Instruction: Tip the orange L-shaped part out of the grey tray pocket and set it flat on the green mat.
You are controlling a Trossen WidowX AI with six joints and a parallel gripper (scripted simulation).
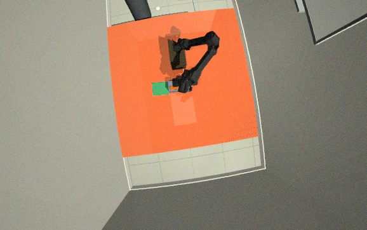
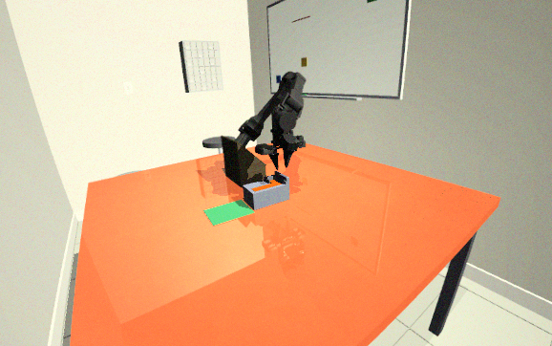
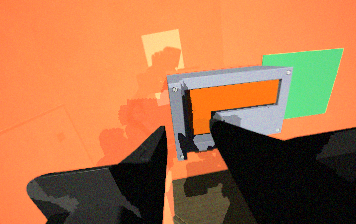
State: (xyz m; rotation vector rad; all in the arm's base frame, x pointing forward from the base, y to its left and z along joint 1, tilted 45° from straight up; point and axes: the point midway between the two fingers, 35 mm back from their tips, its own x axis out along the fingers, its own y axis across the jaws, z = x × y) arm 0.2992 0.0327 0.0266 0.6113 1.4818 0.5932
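The orange L-shaped part lies 7 cm below my gripper tip, 5 cm to the right of it and 1 cm behind it. The rest, counted from my gripper tip: green mat: 22 cm to the right, 13 cm below, 2 cm behind.
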